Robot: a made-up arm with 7 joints.
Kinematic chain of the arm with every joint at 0, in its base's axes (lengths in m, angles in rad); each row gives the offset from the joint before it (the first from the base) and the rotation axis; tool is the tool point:
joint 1: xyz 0 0 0.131 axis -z
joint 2: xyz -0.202 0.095 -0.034 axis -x
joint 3: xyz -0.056 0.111 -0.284 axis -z
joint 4: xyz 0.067 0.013 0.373 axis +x
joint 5: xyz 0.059 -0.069 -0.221 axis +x
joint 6: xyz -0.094 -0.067 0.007 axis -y
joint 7: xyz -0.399 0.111 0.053 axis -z
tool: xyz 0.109 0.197 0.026
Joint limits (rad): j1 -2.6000..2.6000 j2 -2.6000..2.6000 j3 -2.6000..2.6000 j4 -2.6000..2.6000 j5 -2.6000..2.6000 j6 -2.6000..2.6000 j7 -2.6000..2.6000
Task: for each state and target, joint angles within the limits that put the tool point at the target. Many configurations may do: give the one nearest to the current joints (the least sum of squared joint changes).
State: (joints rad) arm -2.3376 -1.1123 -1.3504 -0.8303 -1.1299 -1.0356 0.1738
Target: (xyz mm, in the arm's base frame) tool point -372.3 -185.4 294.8
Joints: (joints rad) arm -1.9942 -1.5234 -1.6521 -1.1026 -1.4549 -1.4637 0.1098
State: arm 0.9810 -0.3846 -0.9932 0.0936 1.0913 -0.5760 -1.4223
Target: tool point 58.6 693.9 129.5
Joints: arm 1.8145 -0.3650 -0.5429 0.1018 0.8700 -0.0822 -1.2940
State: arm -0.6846 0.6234 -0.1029 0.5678 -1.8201 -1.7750 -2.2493
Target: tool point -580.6 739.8 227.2
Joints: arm -0.4150 0.2010 -0.2126 0.9622 -1.8348 -1.6568 -2.1875
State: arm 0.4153 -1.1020 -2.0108 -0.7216 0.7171 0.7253 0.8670
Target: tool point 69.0 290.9 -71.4
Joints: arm 0.7781 -0.8508 -1.9862 -0.6655 0.3402 0.9689 0.3593
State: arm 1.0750 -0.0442 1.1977 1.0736 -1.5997 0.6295 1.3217
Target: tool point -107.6 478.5 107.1
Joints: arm 0.3618 -0.3207 1.0985 0.9620 -1.7057 0.6454 1.5508
